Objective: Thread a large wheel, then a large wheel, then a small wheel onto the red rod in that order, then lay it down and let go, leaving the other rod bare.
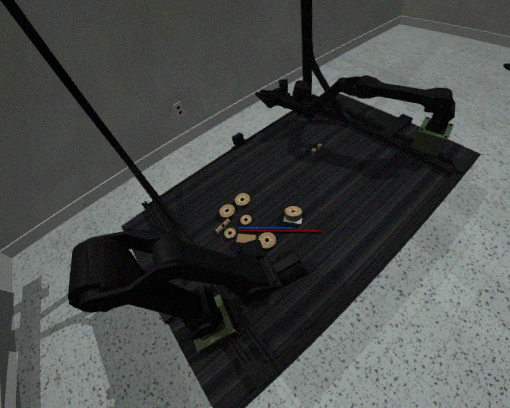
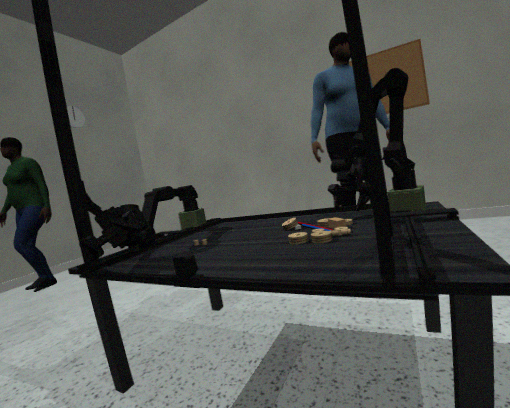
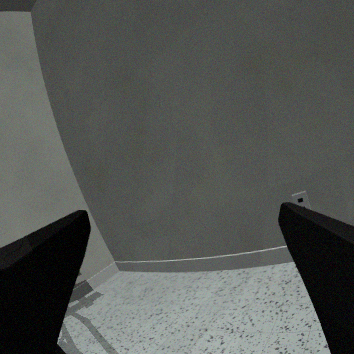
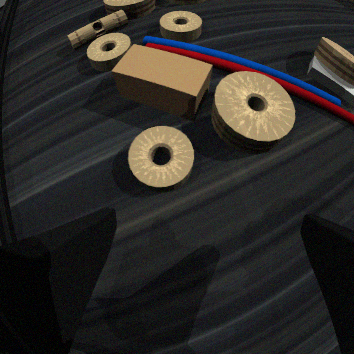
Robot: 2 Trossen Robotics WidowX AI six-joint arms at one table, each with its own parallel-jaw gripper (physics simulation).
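Frame: origin at the left arm's base, x left, y back, z up, level; centimetres.
Where they show: left gripper, between the fingertips: [image 1: 257, 92] [image 2: 96, 231] [image 3: 185, 217]; right gripper, between the fingertips: [image 2: 345, 210] [image 4: 213, 222]; left arm's base, origin of its link: [image 1: 436, 127] [image 2: 191, 210]; right arm's base, origin of its link: [image 1: 208, 321] [image 2: 405, 188].
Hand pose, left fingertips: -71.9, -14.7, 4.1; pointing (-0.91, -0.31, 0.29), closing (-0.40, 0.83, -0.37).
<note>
Each offset is from my left fingertips to the centre of the thing, as dx, dy, dz.
The red rod {+44.6, -47.9, -13.8} [image 1: 312, 231] [image 4: 345, 114] lies bare on the table beside the shorter blue rod {+40.0, -49.7, -13.8} [image 1: 265, 228] [image 4: 160, 41], also bare. One large wheel {+43.8, -53.3, -13.2} [image 1: 273, 241] [image 4: 232, 112] lies flat near the rods; another large wheel {+45.1, -40.5, -12.3} [image 1: 293, 216] [image 2: 289, 223] leans on a small white block. Two more large wheels {+26.3, -45.2, -13.2} [image 1: 238, 200] {+24.9, -52.1, -13.2} [image 1: 222, 211] lie farther back. Small wheels {+32.7, -50.9, -13.6} [image 4: 181, 34] {+31.5, -58.0, -13.6} [image 4: 98, 57] {+42.8, -60.3, -13.6} [image 4: 138, 160] lie flat around the tan block. My right gripper [image 4: 213, 222] is open and empty, above the table short of the nearest small wheel. My left gripper [image 3: 185, 217] is open and empty, far from the wheels, facing the wall.
The tan block {+38.3, -57.0, -12.8} [image 1: 245, 238] [image 4: 162, 70] lies between small wheels and a large wheel. A short drilled wooden cylinder {+27.4, -57.3, -13.4} [image 1: 220, 228] [image 4: 82, 36] lies beyond it. Two tiny wooden pieces {+35.0, -9.8, -13.4} [image 1: 314, 150] {+35.6, -6.1, -13.4} [image 1: 319, 146] stand farther off. Black frame posts [image 1: 306, 45] [image 2: 372, 165] rise at the table edge.
</note>
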